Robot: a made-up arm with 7 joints. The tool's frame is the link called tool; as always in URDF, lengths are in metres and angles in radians. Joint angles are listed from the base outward.
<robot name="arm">
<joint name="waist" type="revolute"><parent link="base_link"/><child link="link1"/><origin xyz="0 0 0.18" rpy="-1.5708 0 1.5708"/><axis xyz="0 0 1"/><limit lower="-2.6" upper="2.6"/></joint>
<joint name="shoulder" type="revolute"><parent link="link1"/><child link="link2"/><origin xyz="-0.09 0.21 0.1" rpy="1.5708 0 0"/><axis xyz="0 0 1"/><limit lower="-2.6" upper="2.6"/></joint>
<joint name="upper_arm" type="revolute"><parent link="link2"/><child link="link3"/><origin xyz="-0.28 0.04 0.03" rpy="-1.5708 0 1.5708"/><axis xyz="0 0 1"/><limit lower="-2.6" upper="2.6"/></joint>
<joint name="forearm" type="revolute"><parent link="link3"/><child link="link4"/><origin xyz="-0.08 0.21 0.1" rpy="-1.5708 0 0"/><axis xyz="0 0 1"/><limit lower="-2.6" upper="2.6"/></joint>
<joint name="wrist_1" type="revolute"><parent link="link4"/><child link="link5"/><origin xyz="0.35 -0.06 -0.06" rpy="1.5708 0 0"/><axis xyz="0 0 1"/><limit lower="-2.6" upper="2.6"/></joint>
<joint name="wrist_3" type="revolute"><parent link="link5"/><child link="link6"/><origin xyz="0.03 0.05 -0.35" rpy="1.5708 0 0"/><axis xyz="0 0 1"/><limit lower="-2.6" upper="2.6"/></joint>
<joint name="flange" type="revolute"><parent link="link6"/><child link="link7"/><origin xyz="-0.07 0.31 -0.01" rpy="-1.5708 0 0"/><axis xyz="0 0 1"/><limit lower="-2.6" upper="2.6"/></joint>
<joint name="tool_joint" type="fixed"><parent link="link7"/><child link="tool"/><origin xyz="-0.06 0.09 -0.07" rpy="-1.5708 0 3.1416"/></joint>
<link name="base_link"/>
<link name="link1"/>
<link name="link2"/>
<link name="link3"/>
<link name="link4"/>
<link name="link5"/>
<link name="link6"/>
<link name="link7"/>
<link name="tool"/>
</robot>
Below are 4 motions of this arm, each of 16 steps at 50 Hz.
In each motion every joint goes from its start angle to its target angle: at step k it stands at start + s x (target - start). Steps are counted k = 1, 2, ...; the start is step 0. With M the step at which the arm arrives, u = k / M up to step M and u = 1 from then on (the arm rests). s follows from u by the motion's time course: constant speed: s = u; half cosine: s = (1 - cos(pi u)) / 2; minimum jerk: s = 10 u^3 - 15 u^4 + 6 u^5.
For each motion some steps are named. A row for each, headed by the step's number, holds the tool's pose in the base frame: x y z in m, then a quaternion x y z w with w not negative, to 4 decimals.
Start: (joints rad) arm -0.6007 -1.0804 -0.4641 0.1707 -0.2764 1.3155 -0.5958
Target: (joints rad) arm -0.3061 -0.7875 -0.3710 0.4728 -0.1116 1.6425 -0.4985
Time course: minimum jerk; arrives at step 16
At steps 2, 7, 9, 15, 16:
2: -0.2667 0.3611 -0.1676 0.5450 0.3514 0.2363 0.7236
7: -0.2143 0.2862 -0.2466 0.4559 0.3327 0.2452 0.7883
9: -0.1786 0.2343 -0.2867 0.3958 0.3210 0.2544 0.8219
15: -0.1161 0.1451 -0.3357 0.2922 0.3033 0.2749 0.8643
16: -0.1157 0.1445 -0.3359 0.2916 0.3032 0.2750 0.8645

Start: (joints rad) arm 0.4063 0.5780 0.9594 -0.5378 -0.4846 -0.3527 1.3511
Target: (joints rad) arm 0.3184 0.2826 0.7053 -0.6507 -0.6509 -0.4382 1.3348
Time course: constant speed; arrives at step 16
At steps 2, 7, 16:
2: 0.1756 -0.6899 -0.0208 0.0116 -0.7083 0.4178 0.5689
7: 0.1172 -0.7292 -0.0231 -0.0473 -0.6830 0.3973 0.6112
16: -0.0029 -0.7806 -0.0311 -0.1425 -0.6232 0.3508 0.6843

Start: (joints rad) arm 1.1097 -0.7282 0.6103 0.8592 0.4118 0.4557 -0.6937
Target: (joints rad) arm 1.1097 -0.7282 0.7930 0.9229 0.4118 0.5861 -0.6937
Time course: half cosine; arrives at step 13
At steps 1, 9, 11, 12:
1: -0.1179 -0.4666 0.3140 -0.4532 -0.3984 -0.4118 0.6829
9: -0.0875 -0.4299 0.3648 -0.4772 -0.4343 -0.3731 0.6667
11: -0.0822 -0.4211 0.3749 -0.4819 -0.4415 -0.3652 0.6629
12: -0.0809 -0.4186 0.3776 -0.4832 -0.4435 -0.3631 0.6618

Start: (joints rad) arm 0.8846 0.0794 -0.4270 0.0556 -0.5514 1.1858 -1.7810
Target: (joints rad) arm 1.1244 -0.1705 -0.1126 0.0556 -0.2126 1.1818 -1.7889
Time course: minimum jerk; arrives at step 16
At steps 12, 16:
12: -0.3171 -0.5199 0.2059 -0.4632 0.8573 -0.0751 0.2119
16: -0.3074 -0.5177 0.2163 -0.4854 0.8386 -0.0984 0.2271

